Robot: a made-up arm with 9 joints. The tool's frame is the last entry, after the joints. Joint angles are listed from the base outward. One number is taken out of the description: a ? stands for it. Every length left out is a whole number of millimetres.
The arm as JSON. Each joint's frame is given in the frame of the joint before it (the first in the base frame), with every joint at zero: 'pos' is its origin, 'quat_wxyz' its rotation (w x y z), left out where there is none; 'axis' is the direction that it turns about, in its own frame. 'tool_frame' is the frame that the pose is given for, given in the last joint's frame.
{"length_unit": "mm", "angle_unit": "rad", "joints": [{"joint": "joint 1", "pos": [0.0, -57.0, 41.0], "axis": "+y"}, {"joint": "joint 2", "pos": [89.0, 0.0, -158.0], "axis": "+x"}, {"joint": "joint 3", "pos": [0.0, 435.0, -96.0], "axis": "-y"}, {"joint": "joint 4", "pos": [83.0, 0.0, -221.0], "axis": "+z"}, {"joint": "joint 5", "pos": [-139.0, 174.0, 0.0], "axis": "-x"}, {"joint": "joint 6", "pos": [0.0, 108.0, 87.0], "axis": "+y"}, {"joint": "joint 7", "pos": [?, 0.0, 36.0], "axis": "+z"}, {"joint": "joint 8", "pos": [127.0, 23.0, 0.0], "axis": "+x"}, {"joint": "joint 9", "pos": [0.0, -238.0, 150.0], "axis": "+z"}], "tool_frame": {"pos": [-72.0, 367.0, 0.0]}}
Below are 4 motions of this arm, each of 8 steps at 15 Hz.
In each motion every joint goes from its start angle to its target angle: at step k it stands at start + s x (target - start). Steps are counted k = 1, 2, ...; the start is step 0. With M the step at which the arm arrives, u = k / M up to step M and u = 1 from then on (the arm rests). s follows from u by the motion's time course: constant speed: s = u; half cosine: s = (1 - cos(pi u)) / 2; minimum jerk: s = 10 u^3 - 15 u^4 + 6 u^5.
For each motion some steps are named. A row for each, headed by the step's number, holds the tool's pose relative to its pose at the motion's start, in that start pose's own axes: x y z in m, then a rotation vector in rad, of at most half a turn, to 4 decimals.
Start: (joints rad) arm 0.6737 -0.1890 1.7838 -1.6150 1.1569 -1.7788 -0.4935 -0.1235 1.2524
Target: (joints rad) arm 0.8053 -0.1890 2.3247 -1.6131 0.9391 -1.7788 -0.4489 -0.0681 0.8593
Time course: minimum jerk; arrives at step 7
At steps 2, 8:
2: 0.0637 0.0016 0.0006 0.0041 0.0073 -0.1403
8: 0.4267 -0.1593 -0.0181 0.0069 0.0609 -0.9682

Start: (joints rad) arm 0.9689 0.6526 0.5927 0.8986 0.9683 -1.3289 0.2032 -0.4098 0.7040
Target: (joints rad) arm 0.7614 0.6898 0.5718 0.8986 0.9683 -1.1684 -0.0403 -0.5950 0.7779
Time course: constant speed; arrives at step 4
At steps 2, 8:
2: 0.0188 0.0225 -0.0169 -0.0719 0.1339 -0.0609
8: 0.0430 0.0417 -0.0342 -0.1348 0.2730 -0.1252

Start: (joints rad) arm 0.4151 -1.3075 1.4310 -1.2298 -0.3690 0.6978 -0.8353 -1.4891 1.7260
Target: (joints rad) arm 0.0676 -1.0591 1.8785 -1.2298 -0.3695 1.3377 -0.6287 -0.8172 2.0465
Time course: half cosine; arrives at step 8
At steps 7, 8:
7: -0.1846 -0.3958 -0.2138 -0.6326 -0.6055 0.6964
8: -0.1848 -0.4190 -0.2190 -0.6629 -0.6206 0.7247

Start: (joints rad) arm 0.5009 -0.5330 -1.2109 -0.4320 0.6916 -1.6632 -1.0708 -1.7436 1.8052
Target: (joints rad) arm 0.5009 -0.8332 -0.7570 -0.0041 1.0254 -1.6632 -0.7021 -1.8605 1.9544
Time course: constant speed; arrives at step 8
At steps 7, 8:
7: 0.4534 0.0864 -0.2904 -0.5616 0.0698 -0.3975
8: 0.5303 0.0740 -0.3436 -0.6454 0.1013 -0.4738

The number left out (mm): -310.0
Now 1 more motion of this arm.
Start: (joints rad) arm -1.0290 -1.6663 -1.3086 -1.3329 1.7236 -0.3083 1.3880 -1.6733 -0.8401
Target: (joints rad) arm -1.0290 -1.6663 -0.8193 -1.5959 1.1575 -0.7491 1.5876 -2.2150 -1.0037
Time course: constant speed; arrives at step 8
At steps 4, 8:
4: 0.1482 -0.1438 -0.1953 -0.3831 -0.0561 -0.5011
8: 0.2163 -0.3367 -0.4430 -0.9215 -0.0212 -0.8116

